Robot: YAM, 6 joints.
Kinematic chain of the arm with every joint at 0, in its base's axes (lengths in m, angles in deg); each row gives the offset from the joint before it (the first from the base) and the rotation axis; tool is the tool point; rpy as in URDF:
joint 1: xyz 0 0 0.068 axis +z
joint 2: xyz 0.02 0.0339 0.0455 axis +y
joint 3: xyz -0.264 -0.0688 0 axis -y
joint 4: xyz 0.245 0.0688 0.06 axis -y
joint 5: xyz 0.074 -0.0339 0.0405 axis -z
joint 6: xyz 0.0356 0 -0.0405 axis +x
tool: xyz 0 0 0 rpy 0 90 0
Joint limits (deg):
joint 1: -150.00..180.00
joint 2: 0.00..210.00
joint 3: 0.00..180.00
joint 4: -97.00..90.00
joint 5: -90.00..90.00
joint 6: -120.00..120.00
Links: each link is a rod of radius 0.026 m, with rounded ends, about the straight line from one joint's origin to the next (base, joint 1, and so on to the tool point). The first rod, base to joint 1, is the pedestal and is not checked.
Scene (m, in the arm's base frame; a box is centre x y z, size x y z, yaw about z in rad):
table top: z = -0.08
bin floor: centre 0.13 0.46 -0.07 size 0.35 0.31 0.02 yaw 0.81
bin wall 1: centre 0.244 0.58 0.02 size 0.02 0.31 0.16 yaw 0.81
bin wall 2: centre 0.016 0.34 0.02 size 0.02 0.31 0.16 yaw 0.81
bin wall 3: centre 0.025 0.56 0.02 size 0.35 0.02 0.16 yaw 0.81
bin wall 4: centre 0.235 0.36 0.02 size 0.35 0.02 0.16 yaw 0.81
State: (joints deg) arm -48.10 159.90 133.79 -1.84 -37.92 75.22
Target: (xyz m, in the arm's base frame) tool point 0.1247 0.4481 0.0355
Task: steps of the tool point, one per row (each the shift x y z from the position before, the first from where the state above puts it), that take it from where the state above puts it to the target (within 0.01 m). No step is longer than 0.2 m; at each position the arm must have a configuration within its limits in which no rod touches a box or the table.
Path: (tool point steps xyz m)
1: 0.0883 0.1297 0.0123
2: 0.0487 0.1459 0.0118
3: 0.0070 0.1503 0.0114
4: -0.0333 0.1426 0.0106
5: -0.0690 0.1243 0.0100
6: -0.0971 0.0973 0.0093
7: -0.1158 0.0645 0.0083
8: -0.1241 0.0288 0.0074
9: 0.0019 0.0058 -0.0740
10: -0.0019 -0.0058 -0.0740

